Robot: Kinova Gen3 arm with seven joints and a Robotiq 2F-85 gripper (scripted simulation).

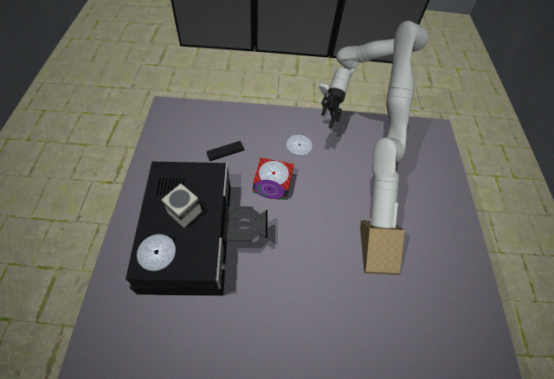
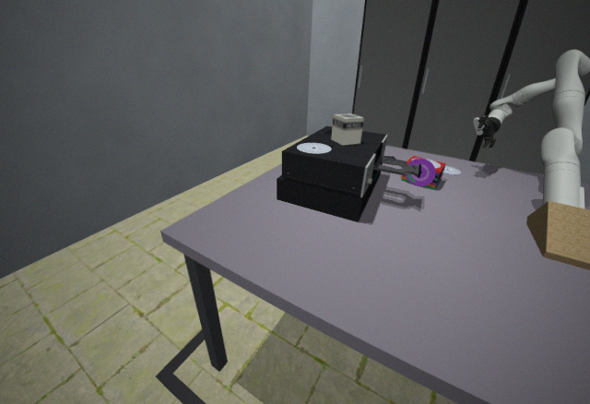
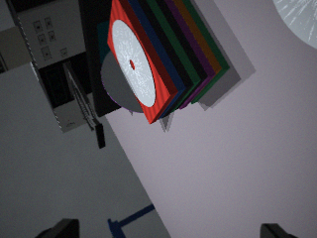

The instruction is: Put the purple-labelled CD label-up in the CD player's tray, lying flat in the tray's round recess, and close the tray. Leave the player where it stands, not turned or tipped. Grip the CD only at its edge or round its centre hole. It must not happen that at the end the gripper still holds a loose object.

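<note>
Now: hand 29 cm to the right of the purple-labelled CD, 19 cm short of it and 13 cm above it. Also, from my hand: black remote 42 cm ahead, 18 cm below, 10 cm to the left; then beige box 50 cm to the left, 45 cm ahead, 5 cm above.
</note>
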